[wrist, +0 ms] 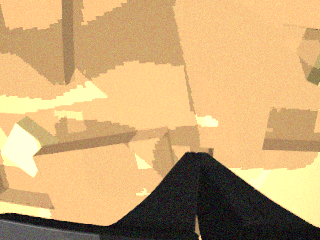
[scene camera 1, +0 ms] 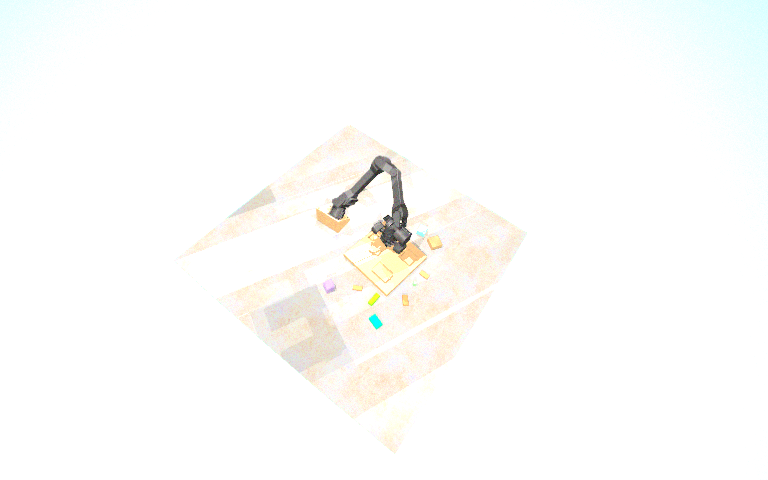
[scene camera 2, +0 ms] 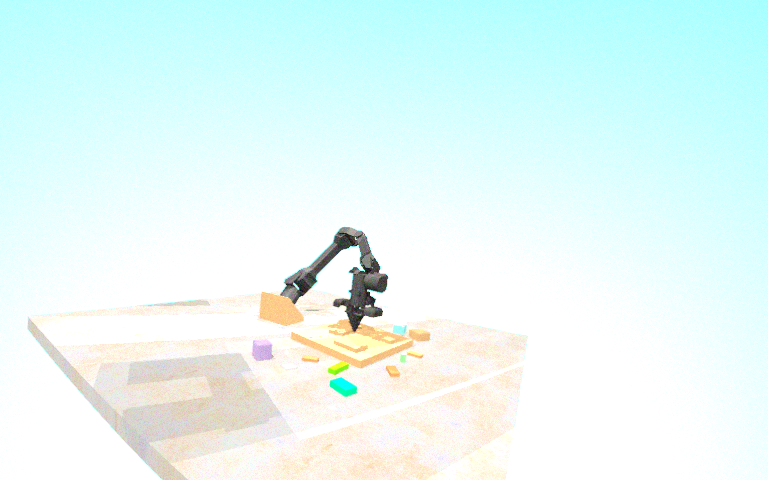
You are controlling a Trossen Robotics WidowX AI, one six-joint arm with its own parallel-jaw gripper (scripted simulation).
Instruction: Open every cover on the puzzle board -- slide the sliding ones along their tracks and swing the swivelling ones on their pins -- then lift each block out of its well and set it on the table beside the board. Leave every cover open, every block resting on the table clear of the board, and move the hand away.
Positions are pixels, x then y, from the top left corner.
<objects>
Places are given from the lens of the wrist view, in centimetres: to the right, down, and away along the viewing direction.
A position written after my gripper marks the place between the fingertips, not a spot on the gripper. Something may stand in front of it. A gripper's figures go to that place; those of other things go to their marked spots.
my gripper [wrist: 194,162]: 2, 2, 10
tan puzzle board [wrist: 233,86]: 3, -1, 9
</objects>
